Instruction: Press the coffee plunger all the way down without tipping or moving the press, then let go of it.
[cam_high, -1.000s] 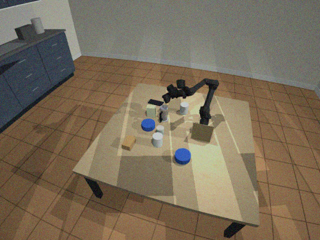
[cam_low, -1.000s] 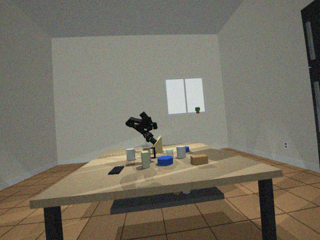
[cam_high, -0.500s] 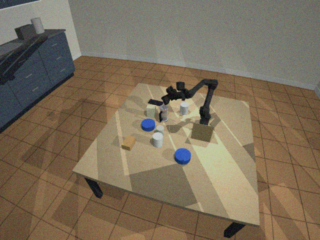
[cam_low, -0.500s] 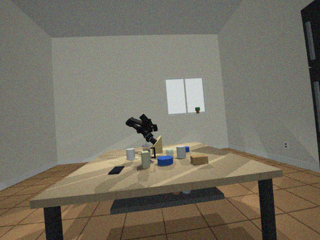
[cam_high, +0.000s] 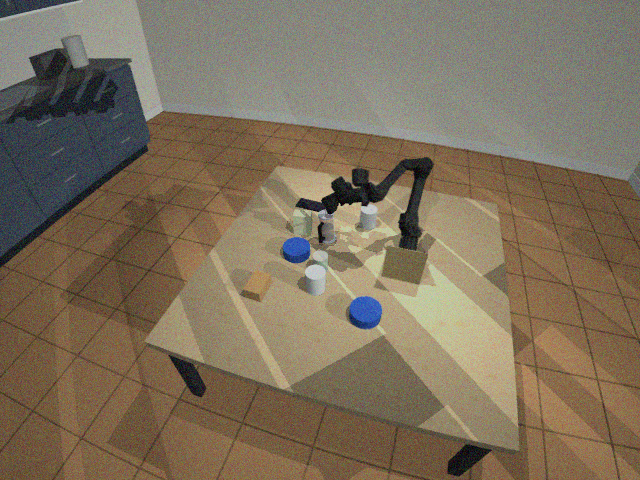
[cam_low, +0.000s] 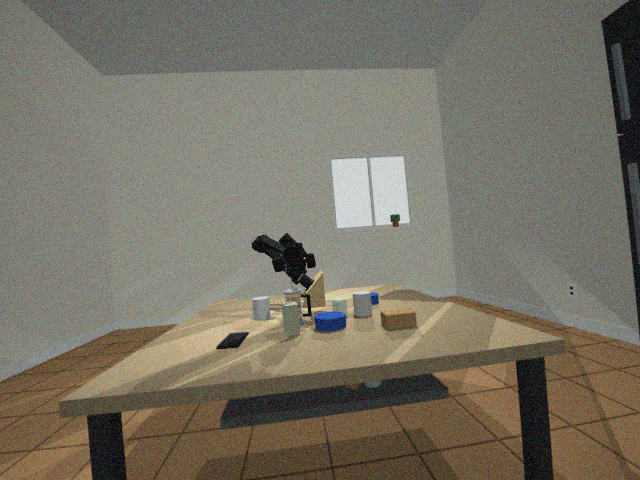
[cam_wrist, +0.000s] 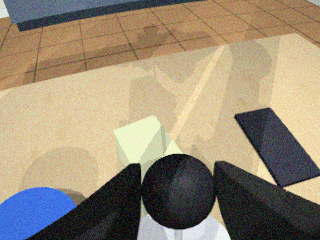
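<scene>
Right now the coffee press is 110 mm below my gripper tip, 20 mm to the left of it and 10 mm behind it. Also, from my gripper tip: black phone: 210 mm below, 200 mm to the right, 160 mm ahead; then block: 400 mm to the left, 190 mm below, 100 mm ahead.
</scene>
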